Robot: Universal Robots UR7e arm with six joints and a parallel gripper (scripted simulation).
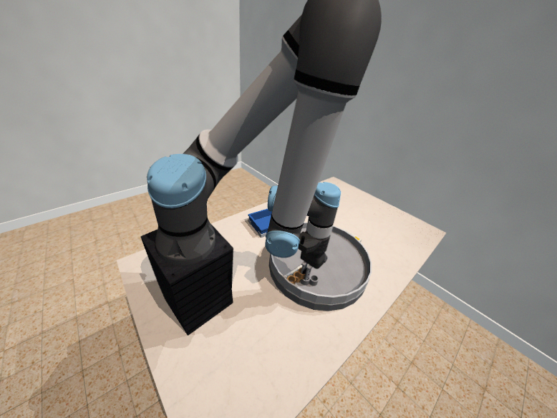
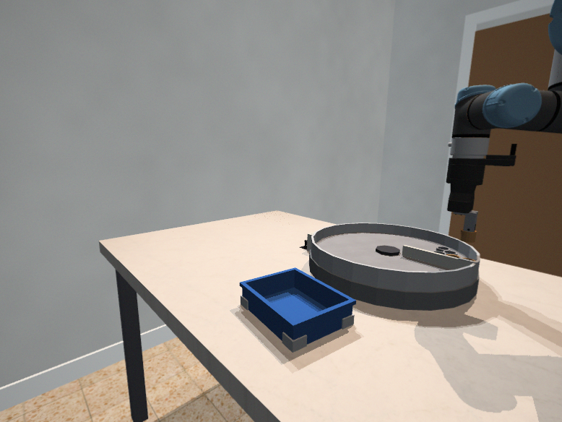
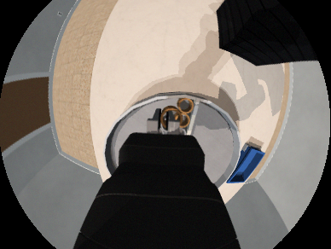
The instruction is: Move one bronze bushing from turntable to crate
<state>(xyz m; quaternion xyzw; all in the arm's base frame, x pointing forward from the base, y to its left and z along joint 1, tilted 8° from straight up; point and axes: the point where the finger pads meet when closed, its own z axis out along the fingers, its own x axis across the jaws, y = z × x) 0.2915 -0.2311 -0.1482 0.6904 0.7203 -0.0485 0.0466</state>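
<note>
My gripper is now 22 cm short of the blue crate, 40 cm to the right of it and 11 cm above it. Also, from my hand: round grey turntable 18 cm ahead, 5 cm to the left, 9 cm below.
</note>
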